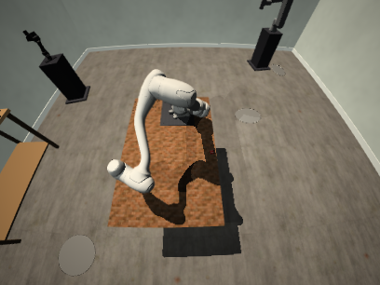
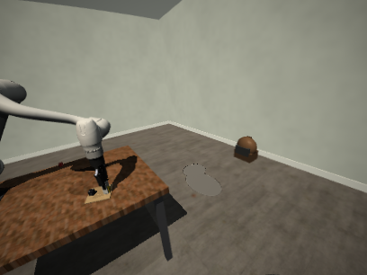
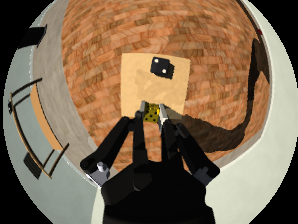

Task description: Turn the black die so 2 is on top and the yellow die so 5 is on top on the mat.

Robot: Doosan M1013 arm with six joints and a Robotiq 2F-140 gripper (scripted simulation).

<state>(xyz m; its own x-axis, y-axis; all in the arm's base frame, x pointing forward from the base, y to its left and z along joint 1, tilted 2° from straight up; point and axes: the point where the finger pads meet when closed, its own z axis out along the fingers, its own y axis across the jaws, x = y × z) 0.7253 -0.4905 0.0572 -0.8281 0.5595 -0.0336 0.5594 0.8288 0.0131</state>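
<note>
The yellow die is 2 cm below my hand. Also, from my hand: black die: 7 cm behind, 5 cm to the left, 2 cm below; tan mat: 4 cm below, 4 cm behind, 3 cm to the left; red die: 69 cm to the left, 17 cm behind, 2 cm below.
</note>
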